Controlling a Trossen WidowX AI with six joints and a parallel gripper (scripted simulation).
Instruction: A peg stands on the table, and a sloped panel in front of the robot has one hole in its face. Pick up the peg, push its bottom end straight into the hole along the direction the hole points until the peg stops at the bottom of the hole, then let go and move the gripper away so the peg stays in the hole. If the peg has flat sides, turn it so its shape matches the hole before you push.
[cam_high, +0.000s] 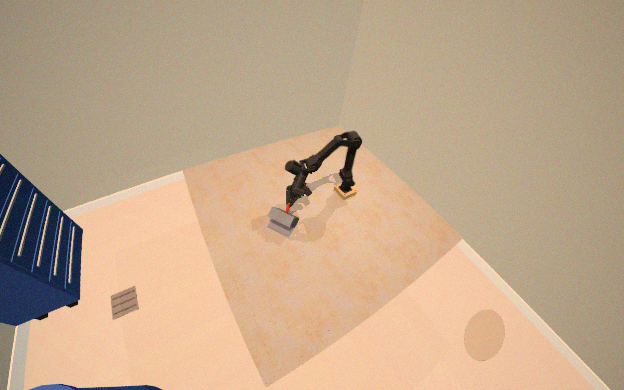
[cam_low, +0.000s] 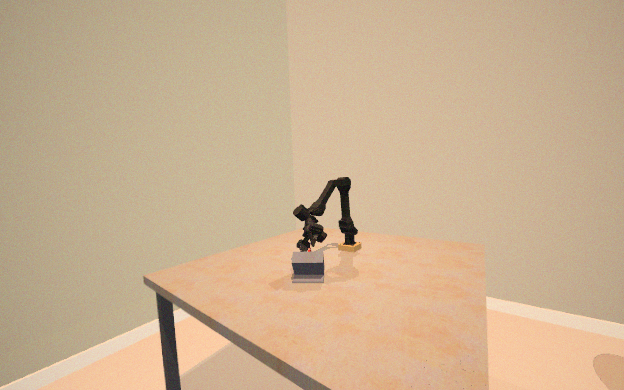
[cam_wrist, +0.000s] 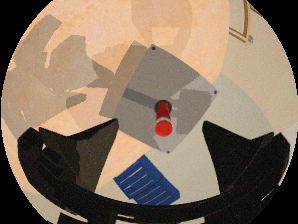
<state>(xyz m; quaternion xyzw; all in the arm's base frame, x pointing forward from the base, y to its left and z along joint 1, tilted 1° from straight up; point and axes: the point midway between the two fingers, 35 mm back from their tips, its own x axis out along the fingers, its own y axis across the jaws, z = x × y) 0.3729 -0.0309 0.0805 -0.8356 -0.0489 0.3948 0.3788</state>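
Right now the red peg is 10 mm to the left of my gripper tip. From my gripper tip the other things lie so: grey sloped panel: 40 mm below, 40 mm ahead, 30 mm to the left.
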